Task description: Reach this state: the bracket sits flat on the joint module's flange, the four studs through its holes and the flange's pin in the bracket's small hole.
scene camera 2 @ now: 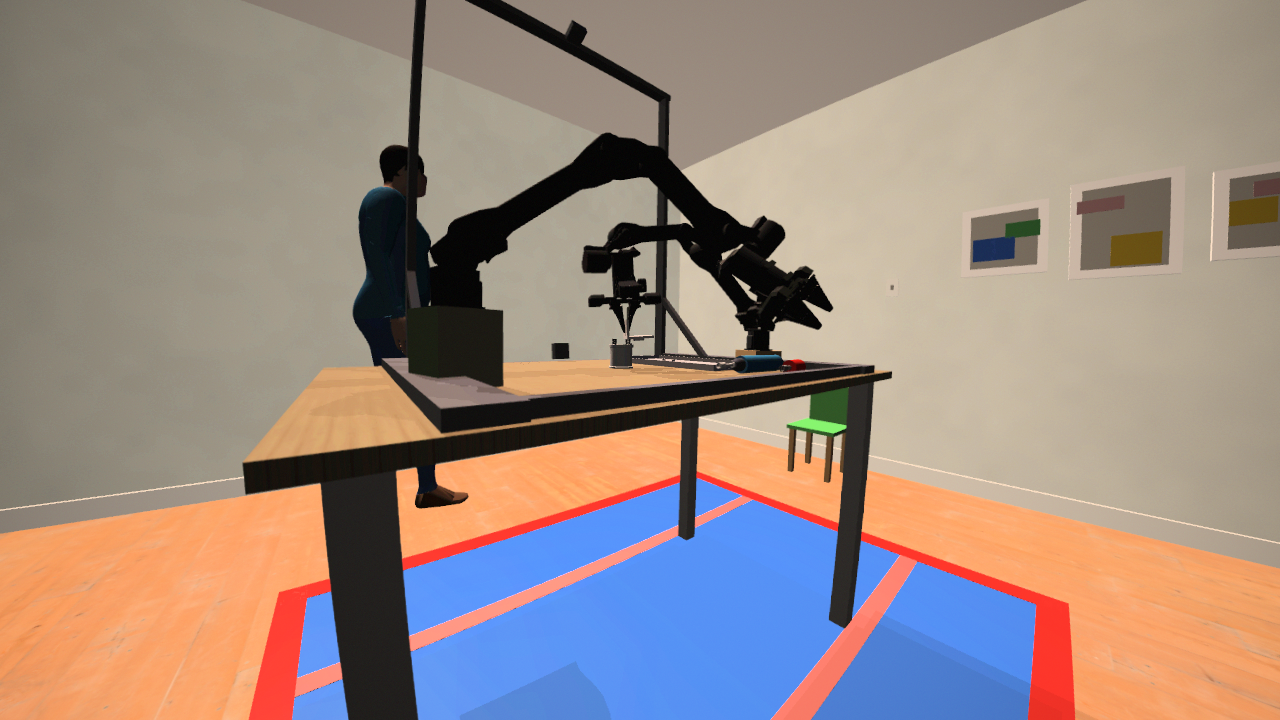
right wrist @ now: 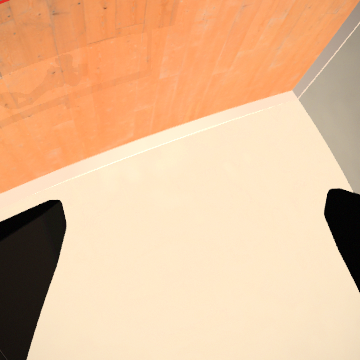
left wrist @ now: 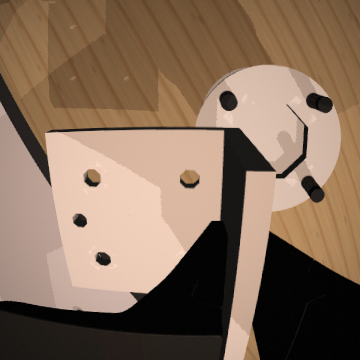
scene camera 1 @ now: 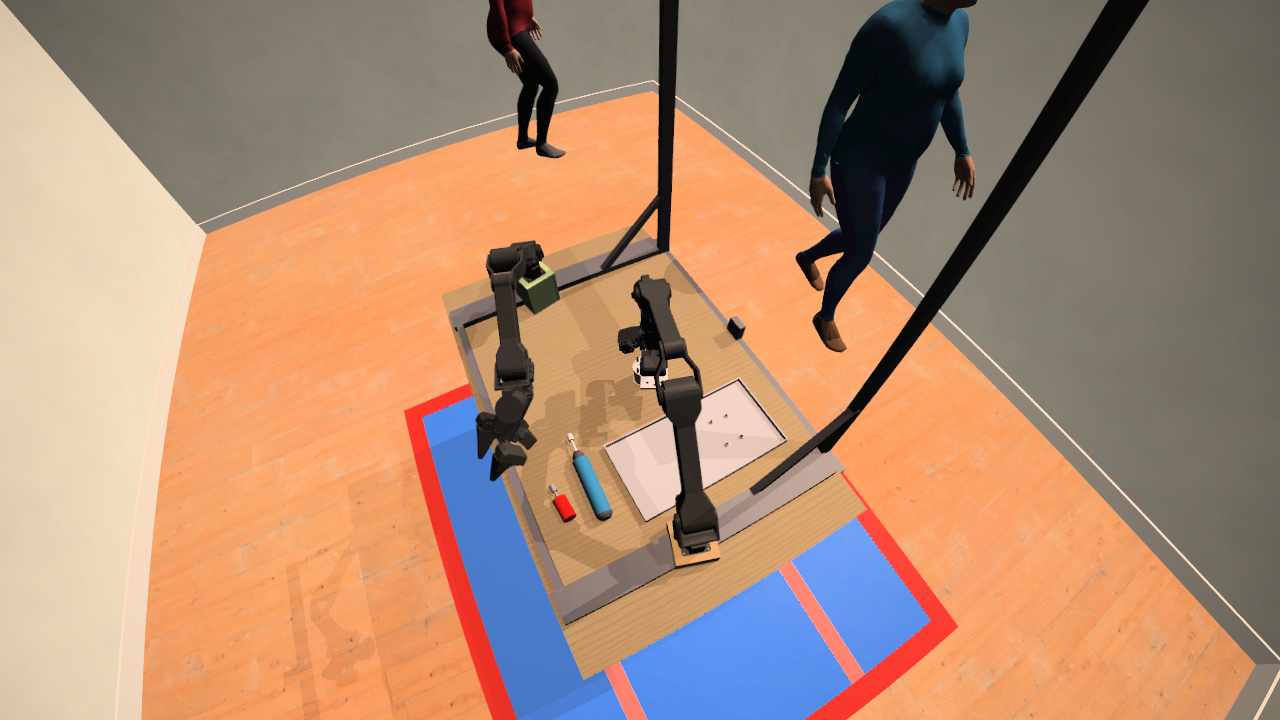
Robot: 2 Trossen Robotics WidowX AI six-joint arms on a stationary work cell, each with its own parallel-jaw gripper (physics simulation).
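Frame: origin at the left arm's base, x ahead, y left, z up, level; centimetres.
Seen in the pictures: left gripper, fingertip midpoint: [scene camera 2: 626, 333] [left wrist: 230, 232]; right gripper, fingertip midpoint: [scene camera 2: 826, 318] [right wrist: 198, 208] [scene camera 1: 485, 469]; left arm's base, origin of the base link: [scene camera 2: 758, 350] [scene camera 1: 693, 539]; right arm's base, origin of the base link: [scene camera 1: 532, 272].
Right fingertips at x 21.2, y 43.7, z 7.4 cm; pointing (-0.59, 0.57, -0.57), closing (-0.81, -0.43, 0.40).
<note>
Offsets run from my right fingertips to a thing's top centre. "*": to the spot under its first point.
The light bracket [scene camera 2: 640, 337] [left wrist: 130, 215] is held by its upright side, its holed plate level. In the left wrist view, my left gripper [scene camera 2: 626, 327] [left wrist: 230, 232] is shut on it, and one finger covers part of the plate. The round joint module @(dz -4.6, dx +25.4, dy -40.9 cm) [scene camera 2: 620, 355] [left wrist: 255, 100] stands upright on the table. In that view the bracket overlaps the flange's lower left edge. Three dark studs show; the fourth and the pin are hidden. In scene camera 2 the plate is slightly above the flange, off to its right. My right gripper [scene camera 1: 488, 465] [scene camera 2: 824, 317] [right wrist: 198, 208] is open and empty.
A white tray @(dz -10.4, dx +2.8, dy -50.4 cm) [scene camera 1: 635, 465] [left wrist: 20, 200] with several small screws lies beside the module. A blue screwdriver @(* dz -7.9, dx -4.5, dy -22.9 cm) [scene camera 1: 591, 485] [scene camera 2: 759, 362] and a red one @(dz -8.6, dx -6.5, dy -15.0 cm) [scene camera 1: 563, 506] [scene camera 2: 793, 364] lie near the table edge. A small black box @(dz -6.3, dx +36.0, dy -70.4 cm) [scene camera 1: 735, 326] [scene camera 2: 560, 350] stands at the far side.
</note>
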